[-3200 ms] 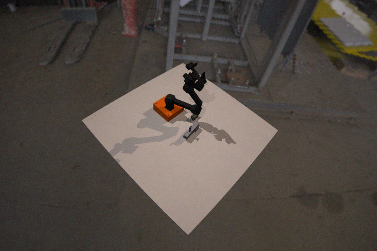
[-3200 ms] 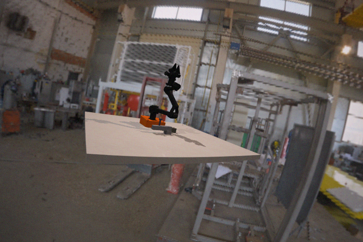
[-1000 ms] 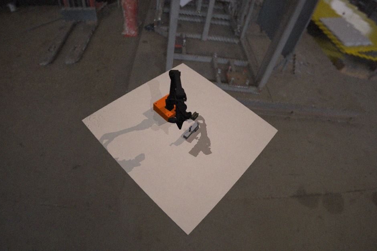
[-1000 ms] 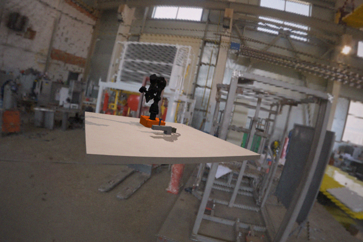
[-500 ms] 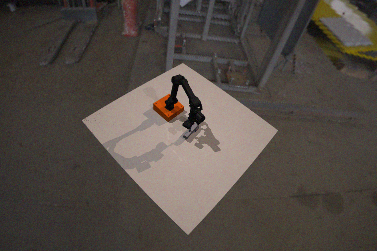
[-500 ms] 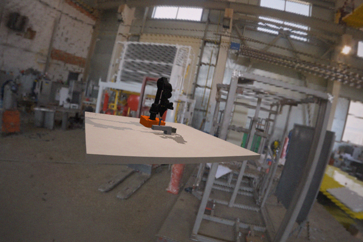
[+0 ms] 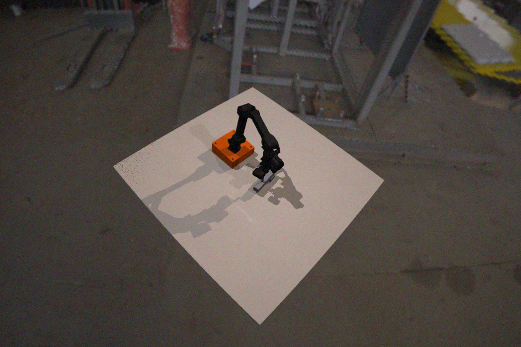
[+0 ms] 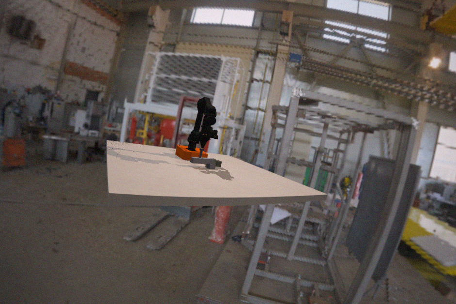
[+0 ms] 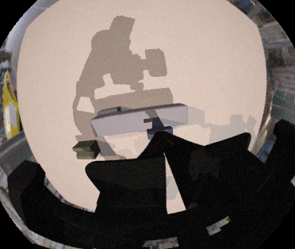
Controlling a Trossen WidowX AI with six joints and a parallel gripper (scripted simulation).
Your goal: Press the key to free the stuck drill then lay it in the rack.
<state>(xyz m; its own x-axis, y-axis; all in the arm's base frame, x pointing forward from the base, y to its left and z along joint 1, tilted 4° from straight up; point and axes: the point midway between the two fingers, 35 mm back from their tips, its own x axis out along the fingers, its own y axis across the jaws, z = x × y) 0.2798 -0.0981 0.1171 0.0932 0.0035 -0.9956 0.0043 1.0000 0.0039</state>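
Now: the dark key 40 mm below my gripper tip. The rest, counted from my gripper tip: drill 50 mm to the left, 80 mm below.
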